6 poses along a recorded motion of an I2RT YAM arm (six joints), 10 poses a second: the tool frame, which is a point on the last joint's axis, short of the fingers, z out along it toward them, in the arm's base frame.
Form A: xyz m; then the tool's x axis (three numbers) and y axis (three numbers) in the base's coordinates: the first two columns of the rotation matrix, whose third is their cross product.
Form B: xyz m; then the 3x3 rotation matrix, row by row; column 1 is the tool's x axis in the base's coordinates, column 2 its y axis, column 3 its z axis. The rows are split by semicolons. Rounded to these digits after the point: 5 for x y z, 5 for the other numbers.
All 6 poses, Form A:
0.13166 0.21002 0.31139 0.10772 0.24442 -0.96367 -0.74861 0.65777 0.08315
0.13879 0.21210 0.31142 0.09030 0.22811 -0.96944 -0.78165 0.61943 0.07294
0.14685 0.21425 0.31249 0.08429 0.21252 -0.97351 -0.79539 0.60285 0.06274
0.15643 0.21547 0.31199 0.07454 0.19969 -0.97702 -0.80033 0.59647 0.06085
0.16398 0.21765 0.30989 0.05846 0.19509 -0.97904 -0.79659 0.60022 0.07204
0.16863 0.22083 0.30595 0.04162 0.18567 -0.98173 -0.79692 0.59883 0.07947
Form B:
0.13166 0.21002 0.31139; 0.10772 -0.74861 0.65420; 0.24442 0.65777 0.71246; -0.96367 0.08315 0.25383
0.13879 0.21210 0.31142; 0.09030 -0.78165 0.61714; 0.22811 0.61943 0.75118; -0.96944 0.07294 0.23424
0.14685 0.21425 0.31249; 0.08429 -0.79539 0.60021; 0.21252 0.60285 0.76903; -0.97351 0.06274 0.21985
0.15643 0.21547 0.31199; 0.07454 -0.80033 0.59491; 0.19969 0.59647 0.77740; -0.97702 0.06085 0.20428
0.16398 0.21765 0.30989; 0.05846 -0.79659 0.60169; 0.19509 0.60022 0.77568; -0.97904 0.07204 0.19050
0.16863 0.22083 0.30595; 0.04162 -0.79692 0.60264; 0.18567 0.59883 0.77905; -0.98173 0.07947 0.17289

